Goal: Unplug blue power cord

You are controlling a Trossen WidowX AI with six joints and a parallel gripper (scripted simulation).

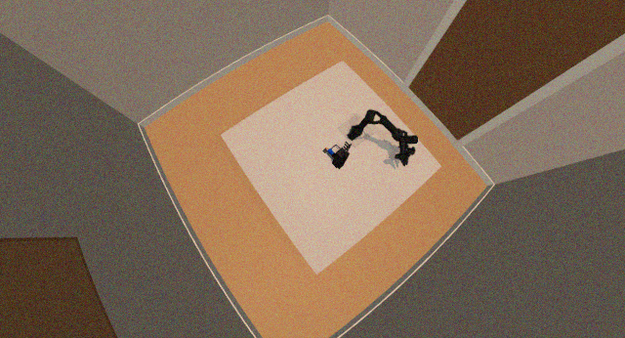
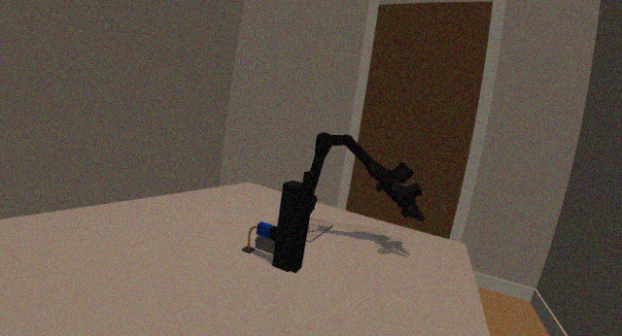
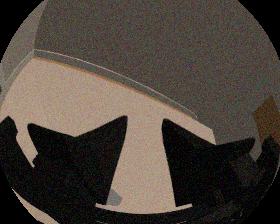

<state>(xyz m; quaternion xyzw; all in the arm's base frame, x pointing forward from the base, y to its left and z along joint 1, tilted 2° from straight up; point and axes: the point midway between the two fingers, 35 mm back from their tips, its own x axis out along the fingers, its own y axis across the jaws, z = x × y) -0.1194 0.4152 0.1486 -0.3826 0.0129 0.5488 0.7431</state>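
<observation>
The blue plug lies 400 mm to the right of my gripper tip, 340 mm ahead of it and 60 mm below it.
</observation>
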